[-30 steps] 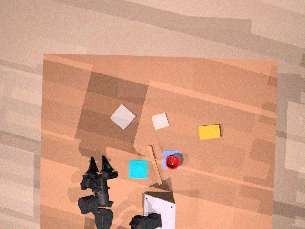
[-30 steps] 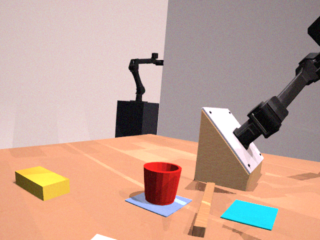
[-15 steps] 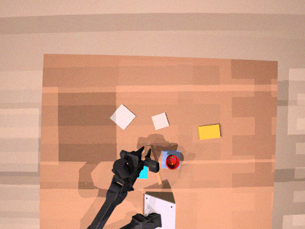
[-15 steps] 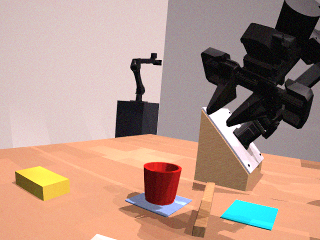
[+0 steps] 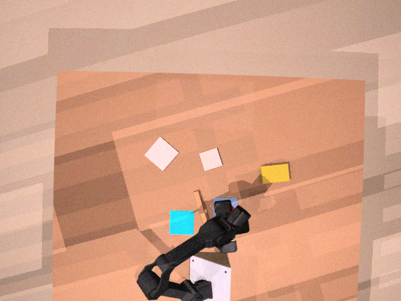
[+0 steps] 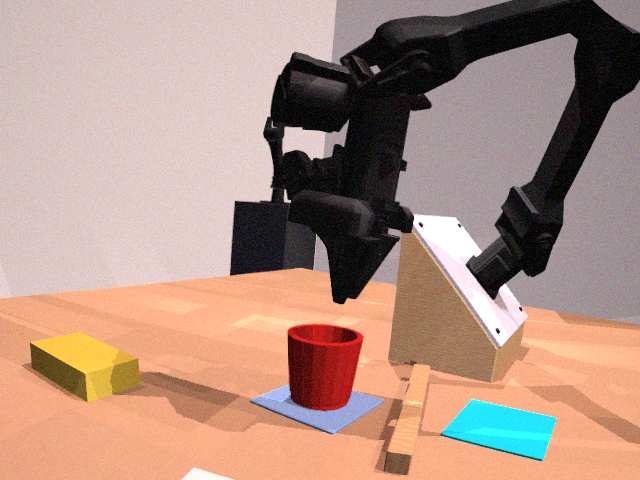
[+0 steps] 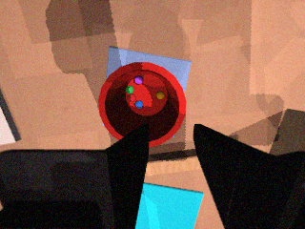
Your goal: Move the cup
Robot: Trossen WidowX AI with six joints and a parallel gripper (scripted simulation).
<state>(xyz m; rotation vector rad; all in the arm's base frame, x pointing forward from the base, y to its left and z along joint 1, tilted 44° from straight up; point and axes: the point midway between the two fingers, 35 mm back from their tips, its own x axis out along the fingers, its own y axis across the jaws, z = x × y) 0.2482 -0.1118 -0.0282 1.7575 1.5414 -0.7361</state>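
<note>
The red cup is 20 mm ahead of my gripper tip, 10 mm to the right of it and 70 mm below it. From my gripper tip the other things lie so: cyan pad 10 mm behind, 180 mm to the left, 110 mm below; then thin wooden bar 10 mm ahead, 90 mm to the left, 100 mm below.
</note>
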